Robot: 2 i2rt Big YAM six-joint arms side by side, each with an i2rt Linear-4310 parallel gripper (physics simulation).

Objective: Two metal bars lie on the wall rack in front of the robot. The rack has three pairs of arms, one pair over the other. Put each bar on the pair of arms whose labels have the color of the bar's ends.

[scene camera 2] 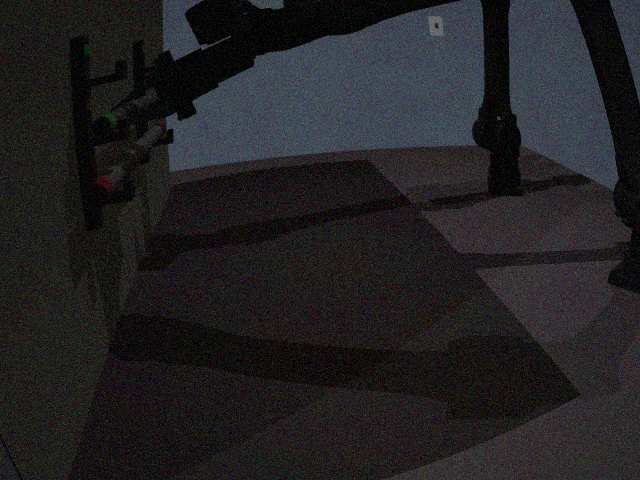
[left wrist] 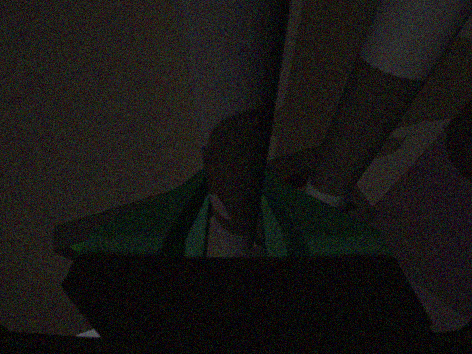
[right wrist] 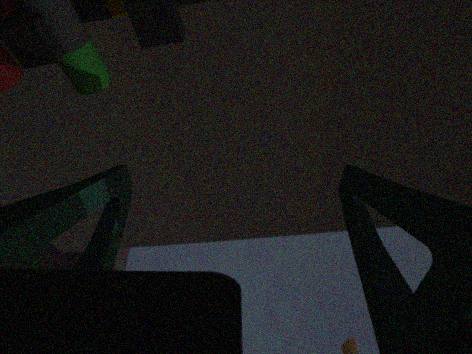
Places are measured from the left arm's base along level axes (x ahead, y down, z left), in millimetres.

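Where they show: left gripper, fingertip midpoint: (left wrist: 235, 176); right gripper, fingertip midpoint: (right wrist: 235, 177); right arm's base, origin of the base link: (scene camera 2: 504, 188).
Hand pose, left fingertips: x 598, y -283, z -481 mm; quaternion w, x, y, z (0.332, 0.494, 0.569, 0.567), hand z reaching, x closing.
Things, the pixels of their top centre, and the offset from my left fingertips. "spot": a spot on its surface instead.
- bar with green ends, middle of its top: (scene camera 2: 139, 97) dy -17, dx -78, dz -114 mm
- wall rack, surface spot: (scene camera 2: 80, 72) spot: dy -77, dx +59, dz +54 mm
- bar with red ends, middle of its top: (scene camera 2: 134, 144) dy +55, dx -62, dz -105 mm
- orange label, surface spot: (right wrist: 116, 6) spot: dy -30, dx -159, dz -314 mm
The bar with green ends (scene camera 2: 135, 107) (right wrist: 89, 67) slants along the middle of the wall rack (scene camera 2: 80, 72); whether it touches the rack arms is hard to tell. My left gripper (left wrist: 235, 176) is shut on it. The bar with red ends (scene camera 2: 123, 167) lies on the lowest pair of rack arms; its red end (right wrist: 9, 75) shows at the left of the right wrist view. My right gripper (right wrist: 235, 177) is open and empty, facing the wall with the green end beyond its left finger. In scene camera 2 the grippers overlap as one dark shape by the rack.
An upper rack arm (scene camera 2: 108, 78) juts out above the green-ended bar. In the right wrist view an orange label (right wrist: 116, 6) and a dark rack arm (right wrist: 159, 27) show at the top. Dark arm links cross the top of scene camera 2. The picture is dark and grainy.
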